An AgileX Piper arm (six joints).
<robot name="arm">
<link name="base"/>
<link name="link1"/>
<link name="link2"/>
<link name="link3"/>
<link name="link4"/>
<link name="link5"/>
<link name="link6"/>
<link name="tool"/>
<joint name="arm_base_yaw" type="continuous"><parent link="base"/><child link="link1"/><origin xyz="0 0 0.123" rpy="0 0 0"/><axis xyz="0 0 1"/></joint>
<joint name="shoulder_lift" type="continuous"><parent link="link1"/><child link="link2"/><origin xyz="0 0 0" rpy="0 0 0"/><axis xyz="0 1 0"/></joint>
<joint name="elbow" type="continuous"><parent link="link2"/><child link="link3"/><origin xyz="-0.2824 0 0.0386" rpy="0 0 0"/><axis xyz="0 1 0"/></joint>
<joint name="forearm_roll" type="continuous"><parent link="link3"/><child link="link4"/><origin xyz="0.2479 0 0.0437" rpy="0 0 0"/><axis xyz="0.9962 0 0.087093"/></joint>
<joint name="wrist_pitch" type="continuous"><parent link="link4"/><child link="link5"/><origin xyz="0 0 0" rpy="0 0 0"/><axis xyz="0 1 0"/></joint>
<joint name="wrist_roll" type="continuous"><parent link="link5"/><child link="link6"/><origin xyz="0.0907 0 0.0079" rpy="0 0 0"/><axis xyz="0.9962 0 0.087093"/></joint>
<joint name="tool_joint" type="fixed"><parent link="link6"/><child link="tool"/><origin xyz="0 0 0" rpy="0 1.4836 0"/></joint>
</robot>
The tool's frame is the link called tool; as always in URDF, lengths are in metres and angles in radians. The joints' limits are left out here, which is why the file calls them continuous.
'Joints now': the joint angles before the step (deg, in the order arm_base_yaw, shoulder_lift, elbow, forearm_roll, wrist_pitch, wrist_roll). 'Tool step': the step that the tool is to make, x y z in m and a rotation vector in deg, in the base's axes. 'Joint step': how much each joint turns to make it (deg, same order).
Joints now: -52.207, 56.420, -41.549, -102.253, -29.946, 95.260
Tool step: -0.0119, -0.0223, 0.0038, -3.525, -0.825, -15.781
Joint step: 0.008, 0.001, 0.006, 1.386, 16.153, -0.166
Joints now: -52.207, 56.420, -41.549, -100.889, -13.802, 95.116
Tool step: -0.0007, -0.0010, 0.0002, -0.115, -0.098, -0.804
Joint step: 0.021, 0.005, 0.004, 0.172, 0.827, -0.024
